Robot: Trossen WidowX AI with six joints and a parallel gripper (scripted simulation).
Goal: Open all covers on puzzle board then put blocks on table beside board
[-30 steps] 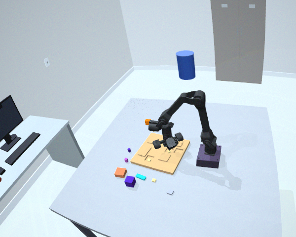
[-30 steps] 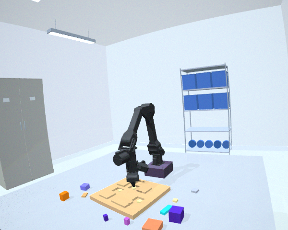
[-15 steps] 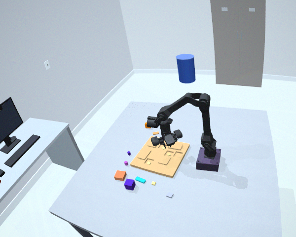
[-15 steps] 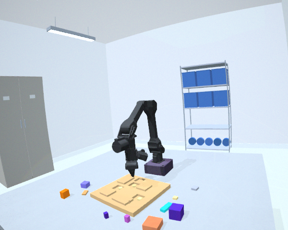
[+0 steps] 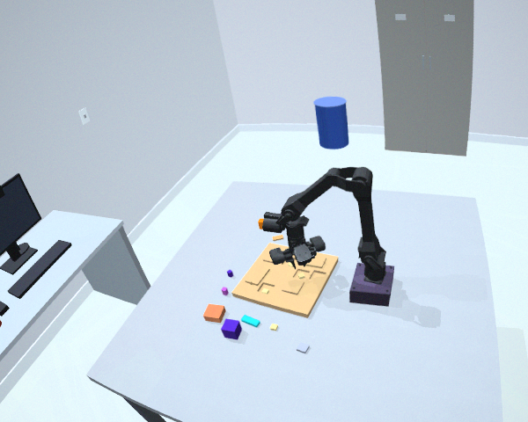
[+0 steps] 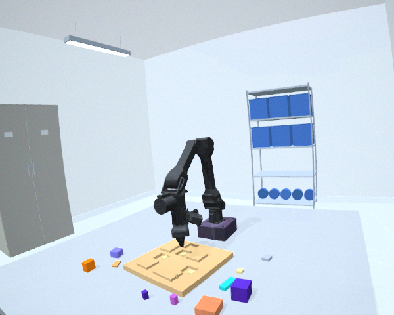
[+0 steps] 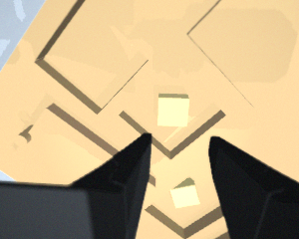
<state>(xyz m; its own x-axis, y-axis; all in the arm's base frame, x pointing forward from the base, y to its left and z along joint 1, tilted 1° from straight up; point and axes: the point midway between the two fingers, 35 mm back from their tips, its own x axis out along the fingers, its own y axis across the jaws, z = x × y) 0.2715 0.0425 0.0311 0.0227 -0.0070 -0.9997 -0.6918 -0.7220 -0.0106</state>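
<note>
The puzzle board is 50 mm ahead of my gripper tip, 10 mm to the left of it and 40 mm below it. From my gripper tip the other things lie so: purple block: 260 mm ahead, 90 mm to the left, 40 mm below; magenta block: 220 mm ahead, 180 mm to the left, 40 mm below; cyan bar: 60 mm ahead, 250 mm to the left, 50 mm below.
</note>
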